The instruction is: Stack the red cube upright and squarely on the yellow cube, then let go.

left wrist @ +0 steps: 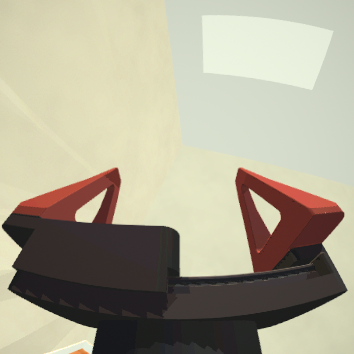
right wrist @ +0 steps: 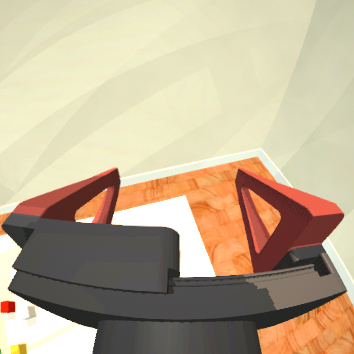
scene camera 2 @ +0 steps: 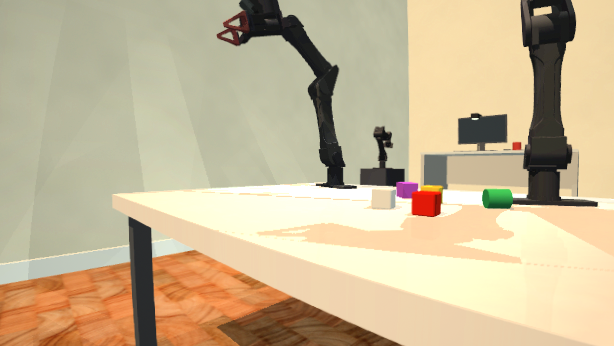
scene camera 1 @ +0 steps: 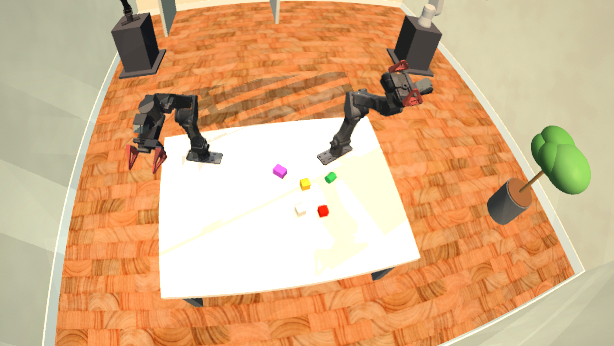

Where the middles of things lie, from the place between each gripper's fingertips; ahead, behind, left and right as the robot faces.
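My left gripper is 150 mm to the left of the red cube (scene camera 2: 424, 203) and 20 mm short of it, while being 770 mm above it. Going by its middle, the cube is nearer to my left gripper than to my right gripper.
As for my right gripper, it is 66 cm to the right of the red cube, 51 cm above it and 10 cm past it.
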